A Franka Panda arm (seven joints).
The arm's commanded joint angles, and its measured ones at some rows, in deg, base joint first. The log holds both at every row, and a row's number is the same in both.
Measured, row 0: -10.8, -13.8, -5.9, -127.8, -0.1, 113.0, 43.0
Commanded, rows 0 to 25: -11.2, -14.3, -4.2, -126.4, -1.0, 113.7, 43.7; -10.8, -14.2, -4.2, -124.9, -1.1, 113.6, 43.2; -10.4, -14.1, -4.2, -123.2, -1.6, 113.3, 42.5; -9.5, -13.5, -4.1, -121.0, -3.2, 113.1, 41.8; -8.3, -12.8, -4.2, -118.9, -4.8, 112.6, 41.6; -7.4, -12.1, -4.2, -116.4, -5.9, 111.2, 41.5; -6.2, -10.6, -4.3, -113.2, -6.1, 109.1, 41.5; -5.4, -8.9, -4.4, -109.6, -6.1, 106.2, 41.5; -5.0, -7.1, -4.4, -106.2, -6.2, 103.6, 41.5; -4.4, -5.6, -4.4, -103.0, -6.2, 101.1, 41.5; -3.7, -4.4, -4.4, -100.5, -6.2, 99.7, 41.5; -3.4, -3.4, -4.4, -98.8, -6.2, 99.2, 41.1; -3.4, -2.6, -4.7, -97.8, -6.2, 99.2, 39.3; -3.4, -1.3, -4.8, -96.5, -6.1, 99.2, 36.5; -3.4, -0.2, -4.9, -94.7, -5.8, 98.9, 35.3; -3.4, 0.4, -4.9, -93.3, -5.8, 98.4, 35.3; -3.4, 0.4, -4.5, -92.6, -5.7, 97.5, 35.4; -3.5, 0.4, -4.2, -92.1, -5.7, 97.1, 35.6; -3.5, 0.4, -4.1, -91.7, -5.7, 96.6, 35.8; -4.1, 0.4, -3.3, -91.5, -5.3, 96.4, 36.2; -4.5, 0.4, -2.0, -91.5, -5.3, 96.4, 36.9; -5.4, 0.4, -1.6, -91.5, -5.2, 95.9, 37.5; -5.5, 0.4, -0.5, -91.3, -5.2, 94.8, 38.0; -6.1, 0.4, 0.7, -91.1, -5.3, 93.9, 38.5; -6.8, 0.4, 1.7, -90.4, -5.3, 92.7, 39.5; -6.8, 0.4, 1.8, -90.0, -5.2, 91.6, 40.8
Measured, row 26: -4.8, 0.0, -1.0, -92.4, -5.4, 95.5, 37.9
